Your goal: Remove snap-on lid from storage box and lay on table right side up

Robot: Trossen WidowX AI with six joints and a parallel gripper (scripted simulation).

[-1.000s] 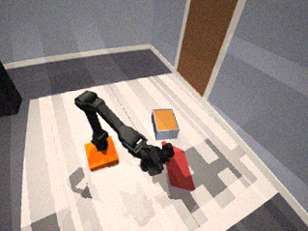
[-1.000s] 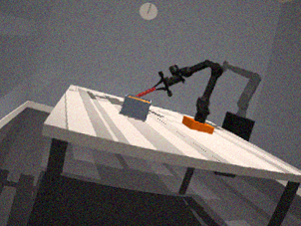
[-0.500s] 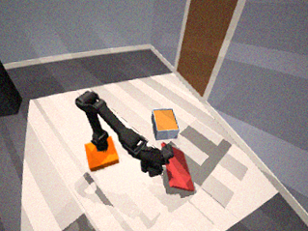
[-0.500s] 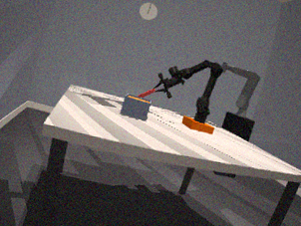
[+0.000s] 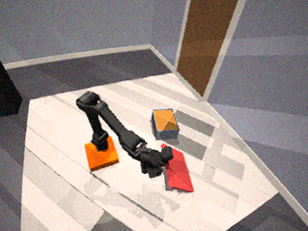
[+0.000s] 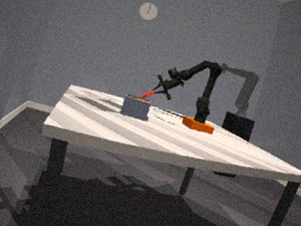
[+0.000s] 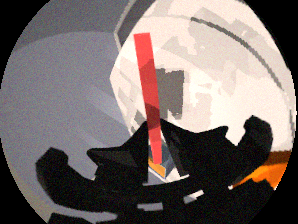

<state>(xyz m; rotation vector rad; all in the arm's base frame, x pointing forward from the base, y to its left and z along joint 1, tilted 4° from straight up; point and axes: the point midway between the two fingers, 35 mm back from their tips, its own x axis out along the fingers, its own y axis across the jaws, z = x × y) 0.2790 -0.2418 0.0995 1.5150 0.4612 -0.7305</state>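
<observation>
My gripper tip is 6 cm short of the red lid, 1 cm to the left of it and 5 cm above it. The rest, counted from my gripper tip: storage box (12 cm ahead, 32 cm to the left, 9 cm below).
</observation>
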